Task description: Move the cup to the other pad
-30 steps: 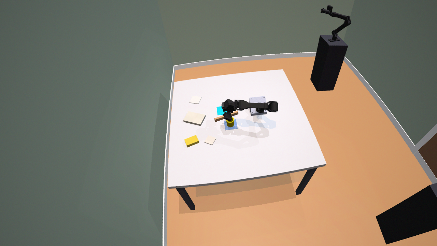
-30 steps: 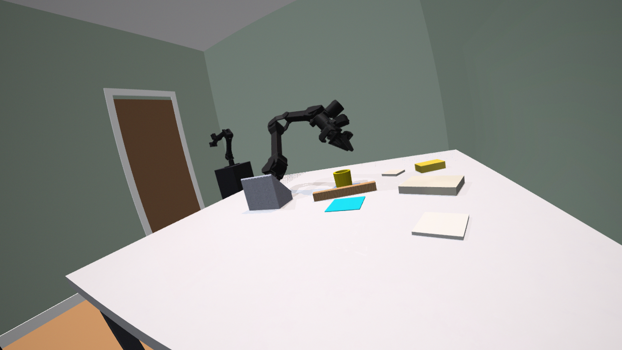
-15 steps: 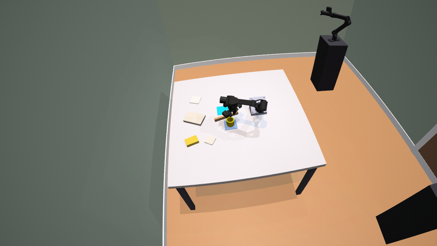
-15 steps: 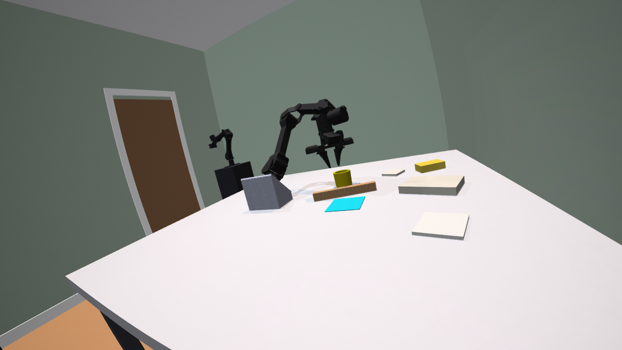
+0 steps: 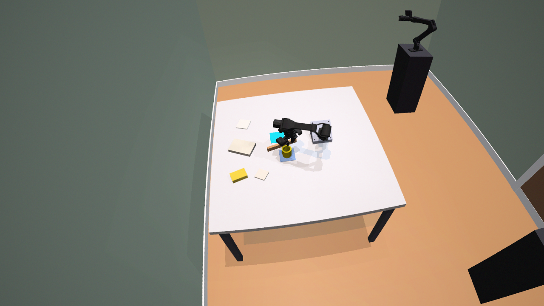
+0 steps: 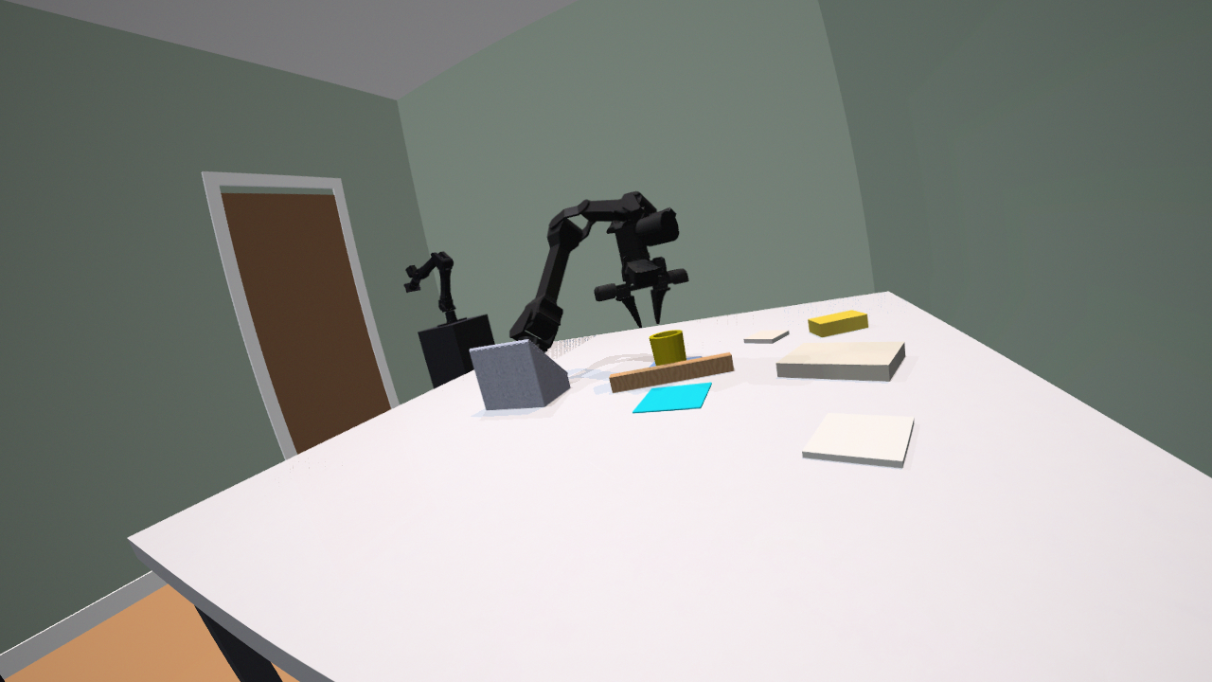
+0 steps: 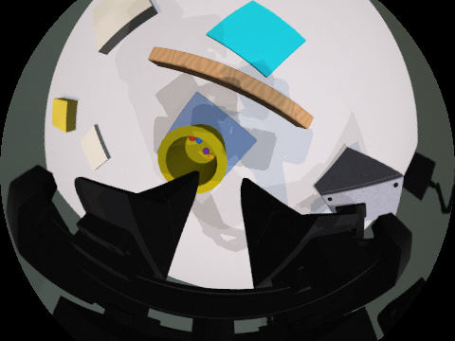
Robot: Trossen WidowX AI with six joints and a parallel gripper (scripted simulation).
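Right now my gripper tip is 20 mm short of the yellow cup, 20 mm to the right of it and 60 mm above it. From my gripper tip the other things lie so: cream slab (360 mm ahead, 100 mm to the right, 80 mm below); wooden bar (50 mm ahead, 80 mm to the right, 90 mm below); blue pad (20 mm ahead, 10 mm to the left, 110 mm below).
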